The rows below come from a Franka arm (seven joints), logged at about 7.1 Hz.
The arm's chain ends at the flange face. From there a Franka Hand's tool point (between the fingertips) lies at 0.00 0.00 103.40 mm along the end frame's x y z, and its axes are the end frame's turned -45 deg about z.
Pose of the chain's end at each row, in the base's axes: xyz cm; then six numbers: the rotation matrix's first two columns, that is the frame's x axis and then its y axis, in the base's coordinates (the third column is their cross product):
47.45 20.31 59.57 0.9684 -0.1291 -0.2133 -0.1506 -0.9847 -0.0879
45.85 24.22 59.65 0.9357 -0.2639 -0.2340 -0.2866 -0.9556 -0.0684
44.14 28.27 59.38 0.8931 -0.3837 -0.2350 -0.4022 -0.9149 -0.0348
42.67 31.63 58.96 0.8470 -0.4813 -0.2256 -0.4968 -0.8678 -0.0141
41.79 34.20 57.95 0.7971 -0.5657 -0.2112 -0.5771 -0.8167 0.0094
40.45 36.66 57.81 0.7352 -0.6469 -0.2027 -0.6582 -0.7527 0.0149
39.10 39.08 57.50 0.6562 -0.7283 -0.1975 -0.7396 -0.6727 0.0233
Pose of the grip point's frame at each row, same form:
45.40 21.52 49.51 0.7913 0.6050 -0.0887 0.5783 -0.7876 -0.2130
43.72 25.58 49.62 0.8643 0.4891 -0.1171 0.4590 -0.8623 -0.2138
42.05 29.57 49.34 0.9159 0.3756 -0.1416 0.3471 -0.9182 -0.1908
40.72 32.91 48.89 0.9502 0.2733 -0.1496 0.2476 -0.9540 -0.1695
39.95 35.38 47.84 0.9717 0.1775 -0.1560 0.1556 -0.9775 -0.1427
38.77 37.93 47.69 0.9853 0.0748 -0.1539 0.0544 -0.9897 -0.1328
37.55 40.43 47.37 0.9870 -0.0393 -0.1561 -0.0590 -0.9907 -0.1232

